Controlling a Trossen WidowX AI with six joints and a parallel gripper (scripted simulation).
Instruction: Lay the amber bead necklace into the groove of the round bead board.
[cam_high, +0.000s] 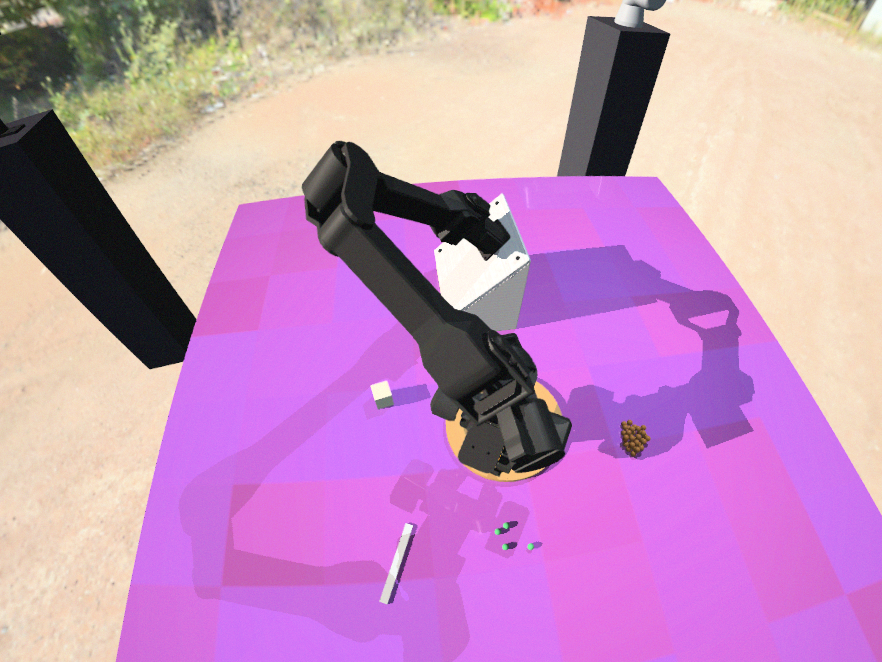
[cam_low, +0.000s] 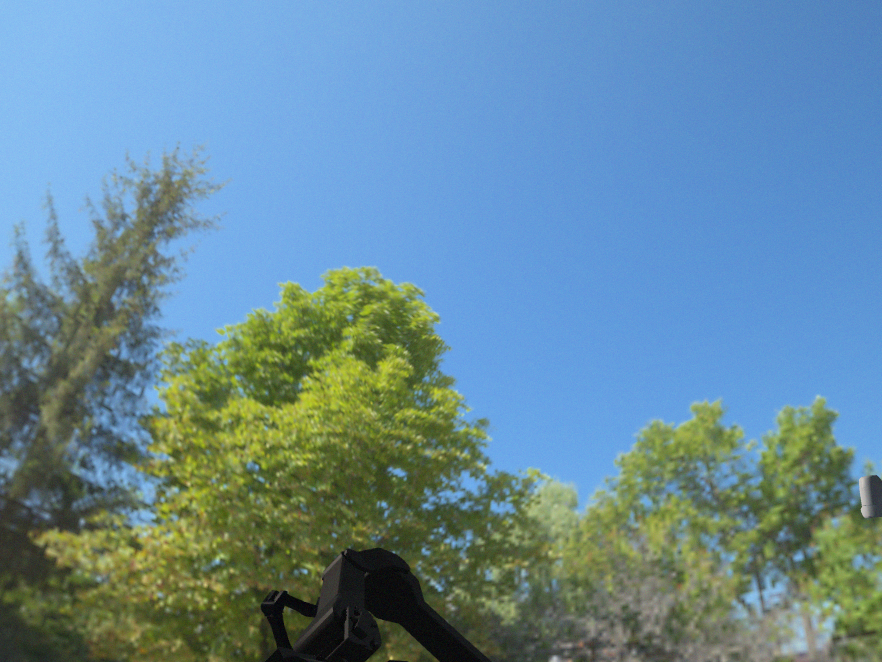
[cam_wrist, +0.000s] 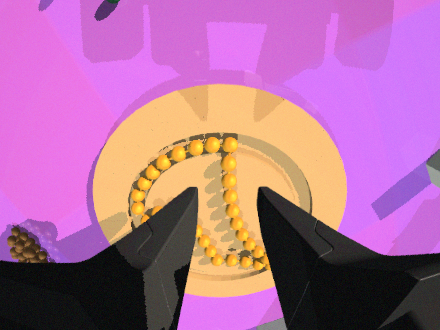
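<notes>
My gripper tip is now 40 mm to the right of the round tan bead board, 40 mm past it and 40 mm above it. Also, from my gripper tip: small cream cube 150 mm to the right, 140 mm behind, 40 mm below; white bar 190 mm to the right, 130 mm ahead, 50 mm below.
</notes>
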